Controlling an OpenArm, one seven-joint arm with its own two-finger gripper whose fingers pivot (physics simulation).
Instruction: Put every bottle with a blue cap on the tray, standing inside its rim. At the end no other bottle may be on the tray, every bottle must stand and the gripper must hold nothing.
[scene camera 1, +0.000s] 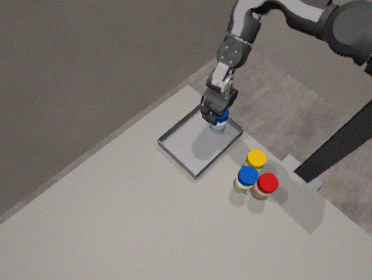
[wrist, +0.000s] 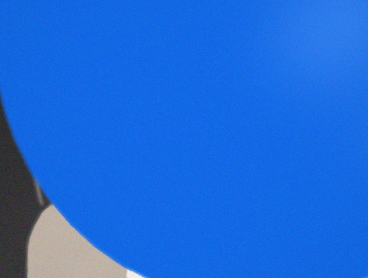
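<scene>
My gripper is shut on a blue-capped bottle with a clear, pale body. The bottle is upright at the upper right part of the grey tray, within its rim as seen from above; whether its base touches the tray I cannot tell. Its blue cap fills most of the wrist view and hides the fingertips. A second blue-capped bottle, with a pale yellow body, stands on the table outside the tray, below and right of it.
A yellow-capped bottle and a red-capped bottle stand close beside the second blue-capped one, outside the tray. The right edge of the table runs just past these bottles. A dark post rises beyond that edge.
</scene>
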